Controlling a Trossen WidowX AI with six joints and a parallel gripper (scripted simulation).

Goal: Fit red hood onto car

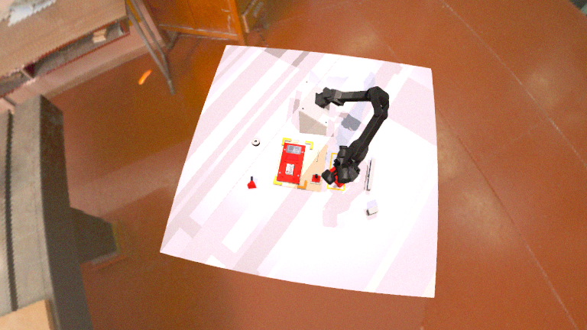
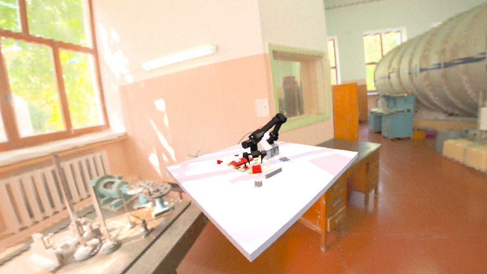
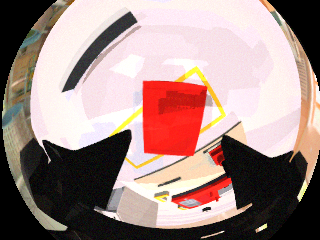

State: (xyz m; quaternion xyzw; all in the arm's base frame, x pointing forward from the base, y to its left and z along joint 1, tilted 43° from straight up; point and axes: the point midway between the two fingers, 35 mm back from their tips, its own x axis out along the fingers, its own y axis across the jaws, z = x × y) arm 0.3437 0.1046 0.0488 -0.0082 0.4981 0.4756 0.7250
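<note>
Right now my gripper tip is 4 cm above the red hood. From my gripper tip the other things lie so: grey bar (2 cm behind, 16 cm to the left, 4 cm below); grey block (16 cm ahead, 17 cm to the left, 4 cm below); beige jig (5 cm behind, 20 cm to the right, 4 cm below).
</note>
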